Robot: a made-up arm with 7 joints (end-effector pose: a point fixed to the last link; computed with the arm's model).
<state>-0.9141 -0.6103 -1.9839 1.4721 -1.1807 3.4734 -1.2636</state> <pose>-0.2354 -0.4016 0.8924 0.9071 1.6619 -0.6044</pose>
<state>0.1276 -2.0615 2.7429 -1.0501 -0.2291 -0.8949 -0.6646</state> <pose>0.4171 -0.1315 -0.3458 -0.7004 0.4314 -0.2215</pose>
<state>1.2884 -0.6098 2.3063 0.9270 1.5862 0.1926 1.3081</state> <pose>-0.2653 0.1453 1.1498 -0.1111 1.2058 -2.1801</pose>
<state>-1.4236 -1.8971 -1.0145 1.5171 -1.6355 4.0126 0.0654</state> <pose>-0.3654 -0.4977 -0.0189 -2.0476 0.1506 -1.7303</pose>
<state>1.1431 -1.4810 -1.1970 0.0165 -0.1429 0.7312 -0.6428</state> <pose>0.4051 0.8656 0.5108 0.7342 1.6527 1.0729</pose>
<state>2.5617 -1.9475 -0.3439 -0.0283 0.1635 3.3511 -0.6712</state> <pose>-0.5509 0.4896 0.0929 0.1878 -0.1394 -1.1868</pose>
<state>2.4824 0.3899 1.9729 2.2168 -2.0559 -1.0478 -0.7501</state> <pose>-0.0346 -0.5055 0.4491 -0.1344 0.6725 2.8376</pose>
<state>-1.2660 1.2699 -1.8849 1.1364 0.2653 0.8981 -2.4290</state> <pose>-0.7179 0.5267 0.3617 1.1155 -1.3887 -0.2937</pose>
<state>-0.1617 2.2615 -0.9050 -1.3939 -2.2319 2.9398 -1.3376</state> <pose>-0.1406 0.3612 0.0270 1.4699 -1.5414 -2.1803</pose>
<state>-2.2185 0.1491 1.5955 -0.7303 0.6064 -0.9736 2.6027</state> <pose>-0.1847 0.3205 1.2048 -0.7715 1.9043 -0.9279</pose>
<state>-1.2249 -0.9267 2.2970 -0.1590 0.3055 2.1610 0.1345</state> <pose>0.1288 -0.7402 0.7339 1.1149 1.3870 -1.4249</pose>
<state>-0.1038 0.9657 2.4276 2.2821 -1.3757 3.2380 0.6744</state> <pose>-0.3477 0.1993 0.2190 0.2821 -2.1110 0.8174</pose>
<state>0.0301 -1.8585 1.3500 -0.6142 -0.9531 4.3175 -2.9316</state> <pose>0.6899 -0.3503 0.1517 -0.1925 -1.0767 -0.4971</pose>
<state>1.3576 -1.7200 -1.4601 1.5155 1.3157 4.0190 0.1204</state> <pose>0.5454 0.1822 0.1723 1.0049 -0.6791 -2.7459</pose>
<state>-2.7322 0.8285 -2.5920 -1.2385 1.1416 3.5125 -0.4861</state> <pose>0.2329 0.0134 0.9810 1.1746 2.2592 -0.4734</pose>
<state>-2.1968 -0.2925 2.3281 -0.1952 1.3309 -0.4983 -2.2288</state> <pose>-0.2489 -0.1010 1.3025 -0.7167 1.8281 1.3478</pose>
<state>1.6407 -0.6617 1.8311 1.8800 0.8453 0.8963 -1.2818</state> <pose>-0.4909 0.0288 0.5752 0.7566 -1.6451 1.0403</pose>
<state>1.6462 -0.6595 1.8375 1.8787 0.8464 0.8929 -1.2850</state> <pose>-0.4906 0.0228 0.5780 0.7726 -1.6371 1.0447</pose>
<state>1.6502 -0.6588 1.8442 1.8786 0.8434 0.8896 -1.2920</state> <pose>-0.4901 0.0178 0.5805 0.7932 -1.6277 1.0438</pose>
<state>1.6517 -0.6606 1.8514 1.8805 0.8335 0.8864 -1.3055</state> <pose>-0.4894 0.0143 0.5827 0.8216 -1.6157 1.0337</pose>
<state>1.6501 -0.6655 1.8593 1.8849 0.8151 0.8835 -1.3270</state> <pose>-0.4886 0.0127 0.5846 0.8594 -1.6002 1.0123</pose>
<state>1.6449 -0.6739 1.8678 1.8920 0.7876 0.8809 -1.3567</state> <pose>-0.4876 0.0133 0.5860 0.9063 -1.5806 0.9789</pose>
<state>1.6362 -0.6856 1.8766 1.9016 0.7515 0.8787 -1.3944</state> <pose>-0.4865 0.0162 0.5871 0.9614 -1.5565 0.9336</pose>
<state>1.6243 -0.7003 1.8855 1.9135 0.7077 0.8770 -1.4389</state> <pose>-0.4852 0.0210 0.5879 1.0230 -1.5279 0.8777</pose>
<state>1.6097 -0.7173 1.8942 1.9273 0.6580 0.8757 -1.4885</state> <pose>-0.4837 0.0275 0.5884 1.0887 -1.4954 0.8138</pose>
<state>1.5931 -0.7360 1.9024 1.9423 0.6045 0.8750 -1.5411</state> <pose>-0.4819 0.0353 0.5887 1.1556 -1.4598 0.7443</pose>
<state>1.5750 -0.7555 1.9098 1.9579 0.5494 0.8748 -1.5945</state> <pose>-0.4799 0.0439 0.5889 1.2211 -1.4225 0.6723</pose>
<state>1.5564 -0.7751 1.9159 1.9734 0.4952 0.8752 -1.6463</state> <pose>-0.4778 0.0530 0.5889 1.2820 -1.3855 0.6013</pose>
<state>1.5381 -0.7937 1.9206 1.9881 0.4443 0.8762 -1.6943</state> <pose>-0.4755 0.0621 0.5887 1.3363 -1.3507 0.5341</pose>
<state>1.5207 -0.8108 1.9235 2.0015 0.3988 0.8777 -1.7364</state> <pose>-0.4733 0.0710 0.5880 1.3817 -1.3207 0.4740</pose>
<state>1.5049 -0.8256 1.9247 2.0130 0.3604 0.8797 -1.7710</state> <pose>-0.4713 0.0794 0.5871 1.4170 -1.2970 0.4231</pose>
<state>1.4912 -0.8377 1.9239 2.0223 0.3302 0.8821 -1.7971</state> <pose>-0.4695 0.0871 0.5856 1.4414 -1.2813 0.3831</pose>
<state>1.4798 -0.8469 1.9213 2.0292 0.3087 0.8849 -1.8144</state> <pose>-0.4681 0.0942 0.5837 1.4547 -1.2741 0.3544</pose>
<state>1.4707 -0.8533 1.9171 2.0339 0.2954 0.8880 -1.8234</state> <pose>-0.4672 0.1005 0.5813 1.4579 -1.2750 0.3366</pose>
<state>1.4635 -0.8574 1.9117 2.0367 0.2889 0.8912 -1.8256</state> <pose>-0.4665 0.1063 0.5785 1.4530 -1.2824 0.3276</pose>
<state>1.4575 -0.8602 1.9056 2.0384 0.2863 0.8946 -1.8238</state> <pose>-0.4660 0.1117 0.5756 1.4431 -1.2936 0.3238</pose>
